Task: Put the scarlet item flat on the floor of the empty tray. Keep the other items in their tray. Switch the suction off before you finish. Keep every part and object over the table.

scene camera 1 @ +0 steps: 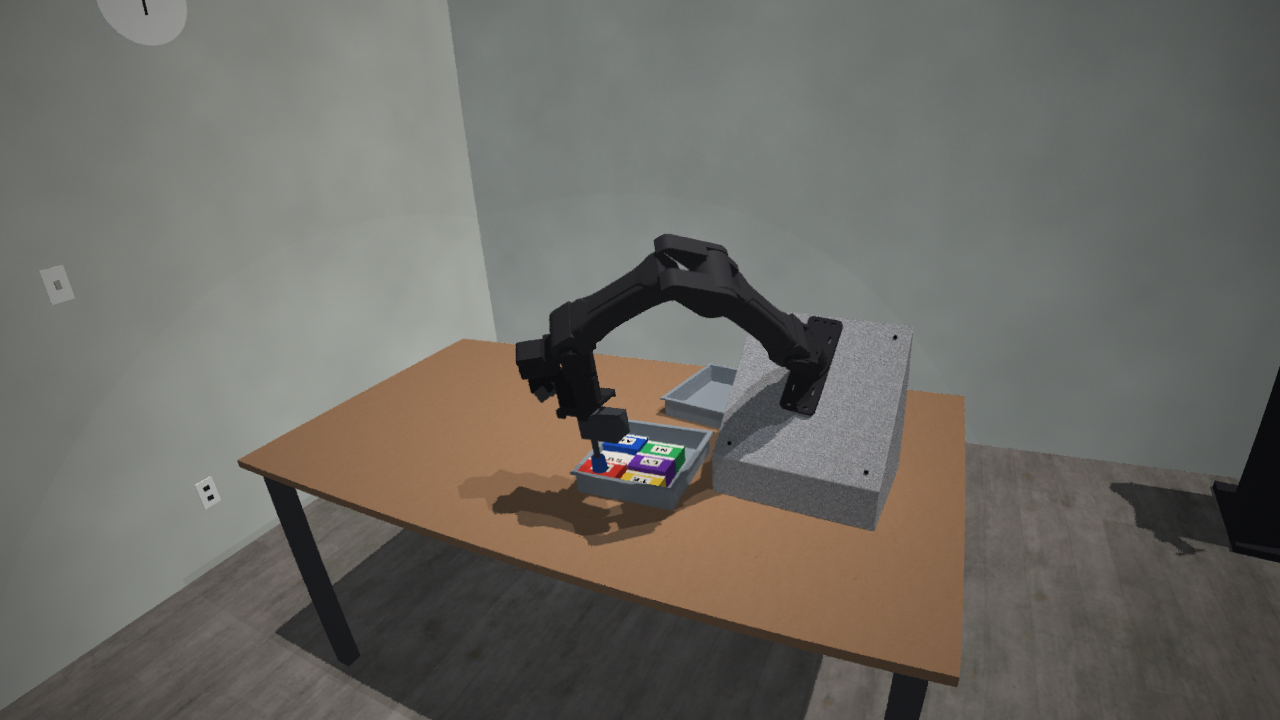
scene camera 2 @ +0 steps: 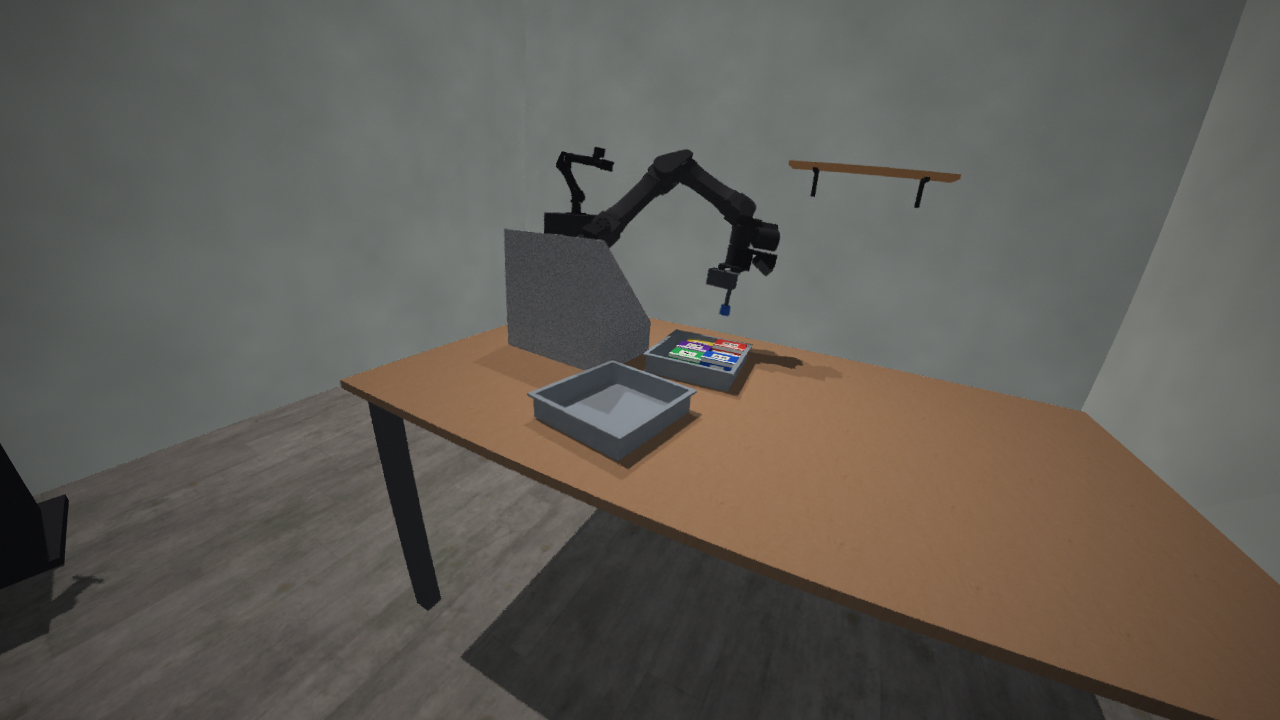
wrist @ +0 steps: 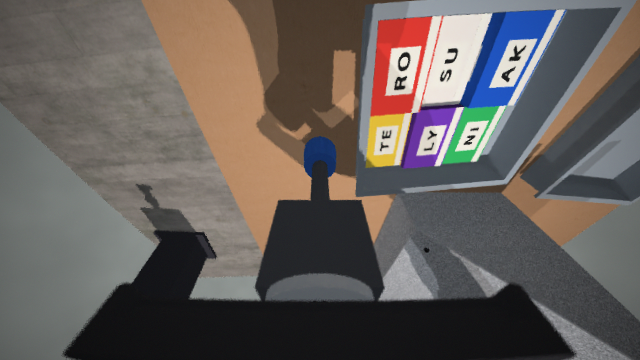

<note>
I see my suction cup (wrist: pixel 318 148), a scarlet box (wrist: pixel 405 48), a grey tray (scene camera 2: pixel 614 408) and a grey tray (scene camera 1: pixel 696 441).
</note>
